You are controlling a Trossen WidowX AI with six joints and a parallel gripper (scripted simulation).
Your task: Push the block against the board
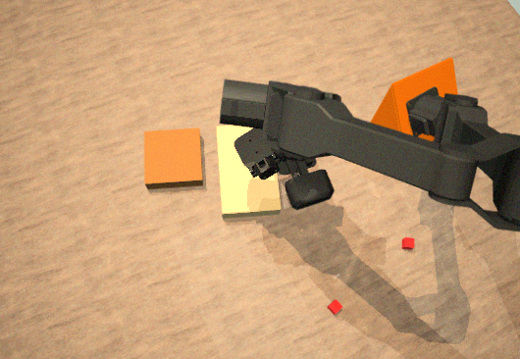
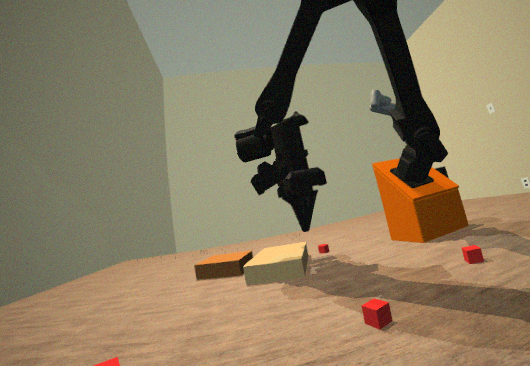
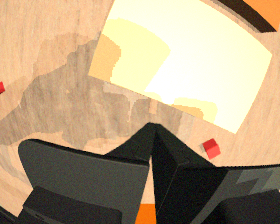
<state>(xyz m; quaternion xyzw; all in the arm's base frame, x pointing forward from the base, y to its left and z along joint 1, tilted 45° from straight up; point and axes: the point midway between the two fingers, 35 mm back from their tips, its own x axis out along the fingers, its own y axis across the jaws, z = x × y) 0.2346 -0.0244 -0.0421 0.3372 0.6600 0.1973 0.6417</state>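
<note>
My gripper tip is now 5 cm short of the board, 5 cm above it and 4 cm to the left of it. The rest, counted from my gripper tip: square block 15 cm ahead, 12 cm to the right, 5 cm below.
</note>
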